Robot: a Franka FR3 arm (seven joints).
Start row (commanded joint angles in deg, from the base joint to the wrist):
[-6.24, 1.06, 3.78, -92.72, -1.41, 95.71, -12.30]
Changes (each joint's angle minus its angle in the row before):
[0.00, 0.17, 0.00, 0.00, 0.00, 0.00, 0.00]
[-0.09, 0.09, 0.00, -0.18, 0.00, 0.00, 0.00]
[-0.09, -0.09, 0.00, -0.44, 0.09, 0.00, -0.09]
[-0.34, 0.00, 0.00, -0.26, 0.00, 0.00, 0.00]
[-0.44, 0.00, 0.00, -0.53, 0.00, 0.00, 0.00]
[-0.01, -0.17, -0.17, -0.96, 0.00, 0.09, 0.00]
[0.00, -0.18, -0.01, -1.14, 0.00, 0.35, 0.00]
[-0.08, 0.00, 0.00, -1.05, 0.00, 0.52, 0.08]
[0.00, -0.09, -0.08, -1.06, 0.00, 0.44, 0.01]
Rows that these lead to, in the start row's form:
[-6.24, 1.23, 3.78, -92.72, -1.41, 95.71, -12.30]
[-6.33, 1.32, 3.78, -92.90, -1.41, 95.71, -12.30]
[-6.42, 1.23, 3.78, -93.34, -1.32, 95.71, -12.39]
[-6.76, 1.23, 3.78, -93.60, -1.32, 95.71, -12.39]
[-7.20, 1.23, 3.78, -94.13, -1.32, 95.71, -12.39]
[-7.21, 1.06, 3.61, -95.09, -1.32, 95.80, -12.39]
[-7.21, 0.88, 3.60, -96.23, -1.32, 96.15, -12.39]
[-7.29, 0.88, 3.60, -97.28, -1.32, 96.67, -12.31]
[-7.29, 0.79, 3.52, -98.34, -1.32, 97.11, -12.30]

